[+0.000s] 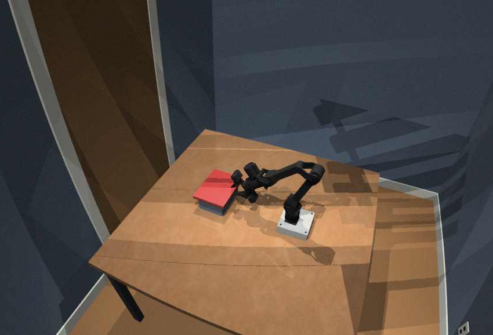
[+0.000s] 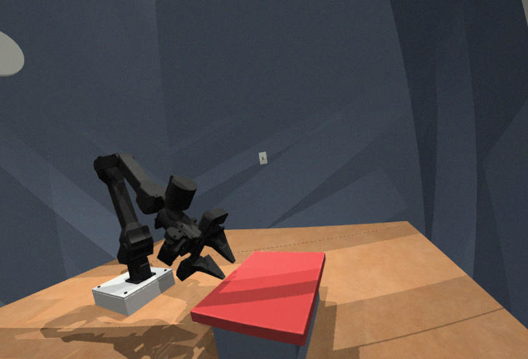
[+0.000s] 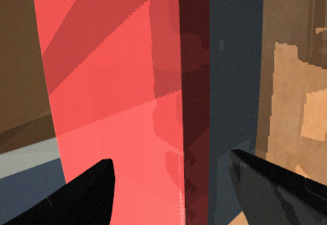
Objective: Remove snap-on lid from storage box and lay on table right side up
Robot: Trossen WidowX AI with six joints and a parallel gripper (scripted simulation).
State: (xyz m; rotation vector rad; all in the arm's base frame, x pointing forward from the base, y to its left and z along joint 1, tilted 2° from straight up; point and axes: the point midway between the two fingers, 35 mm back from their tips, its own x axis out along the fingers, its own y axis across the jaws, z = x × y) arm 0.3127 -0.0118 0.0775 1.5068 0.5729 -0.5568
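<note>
The red lid is 90 mm ahead of my gripper tip and 10 mm below it. The rest, counted from my gripper tip: grey-blue storage box 90 mm ahead, 60 mm below.
</note>
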